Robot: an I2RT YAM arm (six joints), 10 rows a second.
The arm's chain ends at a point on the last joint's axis. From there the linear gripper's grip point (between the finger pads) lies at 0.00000 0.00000 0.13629 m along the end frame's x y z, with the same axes.
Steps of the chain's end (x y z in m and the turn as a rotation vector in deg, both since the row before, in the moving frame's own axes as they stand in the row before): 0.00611 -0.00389 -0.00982 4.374 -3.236 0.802; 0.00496 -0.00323 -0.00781 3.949 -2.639 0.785; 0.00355 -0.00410 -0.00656 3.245 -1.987 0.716; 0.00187 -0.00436 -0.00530 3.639 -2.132 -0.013; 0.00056 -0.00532 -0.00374 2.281 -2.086 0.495; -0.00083 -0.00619 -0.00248 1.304 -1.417 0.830; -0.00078 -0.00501 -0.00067 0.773 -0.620 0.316; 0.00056 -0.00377 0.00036 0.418 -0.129 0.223
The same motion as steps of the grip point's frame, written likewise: -0.00150 -0.01433 -0.01043 4.374 -3.236 0.802; -0.00125 -0.01266 -0.00828 3.949 -2.639 0.785; -0.00112 -0.01184 -0.00686 3.245 -1.987 0.716; -0.00320 -0.01301 -0.00567 3.639 -2.132 -0.013; -0.00438 -0.01076 -0.00394 2.281 -2.086 0.495; -0.00418 -0.00932 -0.00256 1.304 -1.417 0.830; -0.00225 -0.00685 -0.00069 0.773 -0.620 0.316; 0.00026 -0.00476 0.00036 0.418 -0.129 0.223
